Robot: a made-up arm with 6 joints. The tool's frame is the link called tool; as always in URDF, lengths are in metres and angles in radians.
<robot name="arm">
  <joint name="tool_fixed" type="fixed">
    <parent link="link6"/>
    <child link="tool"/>
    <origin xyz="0.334 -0.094 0.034" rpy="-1.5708 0 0"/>
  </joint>
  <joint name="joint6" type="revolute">
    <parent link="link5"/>
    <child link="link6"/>
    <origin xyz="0.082 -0.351 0.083" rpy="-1.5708 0 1.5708"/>
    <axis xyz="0 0 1"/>
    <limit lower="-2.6" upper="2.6"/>
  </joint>
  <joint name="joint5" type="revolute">
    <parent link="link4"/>
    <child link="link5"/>
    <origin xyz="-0.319 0.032 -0.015" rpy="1.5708 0 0"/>
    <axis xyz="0 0 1"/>
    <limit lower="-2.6" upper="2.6"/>
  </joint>
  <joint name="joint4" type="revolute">
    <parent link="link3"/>
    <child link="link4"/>
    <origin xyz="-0.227 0.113 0.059" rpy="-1.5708 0 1.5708"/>
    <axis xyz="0 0 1"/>
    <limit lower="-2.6" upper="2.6"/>
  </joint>
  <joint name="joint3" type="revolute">
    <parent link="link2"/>
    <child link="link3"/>
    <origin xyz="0.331 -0.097 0.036" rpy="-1.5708 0 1.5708"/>
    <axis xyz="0 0 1"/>
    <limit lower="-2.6" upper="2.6"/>
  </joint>
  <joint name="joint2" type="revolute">
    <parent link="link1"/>
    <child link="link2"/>
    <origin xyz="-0.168 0.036 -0.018" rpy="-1.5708 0 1.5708"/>
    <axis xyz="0 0 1"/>
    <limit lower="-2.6" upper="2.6"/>
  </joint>
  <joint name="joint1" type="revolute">
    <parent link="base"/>
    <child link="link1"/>
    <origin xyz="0 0 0.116" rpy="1.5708 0 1.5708"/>
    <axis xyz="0 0 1"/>
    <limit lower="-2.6" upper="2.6"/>
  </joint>
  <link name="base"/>
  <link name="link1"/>
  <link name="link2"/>
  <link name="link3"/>
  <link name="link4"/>
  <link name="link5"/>
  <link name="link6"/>
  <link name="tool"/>
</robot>
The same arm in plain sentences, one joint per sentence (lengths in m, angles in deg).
The arm has six revolute joints in a row. What follows holds with every joint at zero, and every direction is one of the base frame's. Joint 1 sits 0.116 m along +z from the base frame's origin and turns about +x, from -148.97 to 148.97 deg. Joint 2 sits 0.018 m along -x and 0.168 m along -y and 0.036 m along +z from joint 1 and turns about -y, from -148.97 to 148.97 deg. Joint 3 sits 0.097 m along +x and 0.036 m along -y and 0.331 m along +z from joint 2 and turns about -z, from -148.97 to 148.97 deg. Joint 4 sits 0.227 m along +x and 0.113 m along +y and 0.059 m along -z from joint 3 and turns about +x, from -148.97 to 148.97 deg. Joint 5 sits 0.015 m along -x and 0.319 m along -y and 0.032 m along +z from joint 4 and turns about -z, from -148.97 to 148.97 deg. Joint 6 sits 0.351 m along -x and 0.082 m along +y and 0.083 m along -z from joint 5 and turns about -y, from -148.97 to 148.97 deg. The tool frame, which is the frame that the pose is given for, sits 0.334 m along +x and 0.034 m along -y and 0.094 m along -z from joint 6; its axes are the base frame's turned by roll 0, pitch 0 and yaw 0 deg (as in URDF: about the fixed x, then y, then z).
